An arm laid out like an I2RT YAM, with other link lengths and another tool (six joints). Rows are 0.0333 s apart.
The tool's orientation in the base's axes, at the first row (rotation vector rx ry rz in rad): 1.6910, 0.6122, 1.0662
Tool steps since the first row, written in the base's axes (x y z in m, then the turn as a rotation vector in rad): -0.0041, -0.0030, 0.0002, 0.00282, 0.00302, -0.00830; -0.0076, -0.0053, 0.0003, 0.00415, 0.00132, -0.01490; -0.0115, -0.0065, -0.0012, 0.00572, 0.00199, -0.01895; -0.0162, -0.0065, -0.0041, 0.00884, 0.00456, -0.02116; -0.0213, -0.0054, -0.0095, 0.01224, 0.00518, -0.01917
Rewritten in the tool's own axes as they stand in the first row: -0.0043, 0.0017, -0.0022, 0.00075, -0.00904, 0.00191; -0.0078, 0.0029, -0.0041, -0.00236, -0.01464, 0.00459; -0.0112, 0.0023, -0.0068, -0.00254, -0.01877, 0.00607; -0.0145, 0.0000, -0.0106, 0.00021, -0.02204, 0.00780; -0.0180, -0.0049, -0.0150, 0.00307, -0.02073, 0.01025
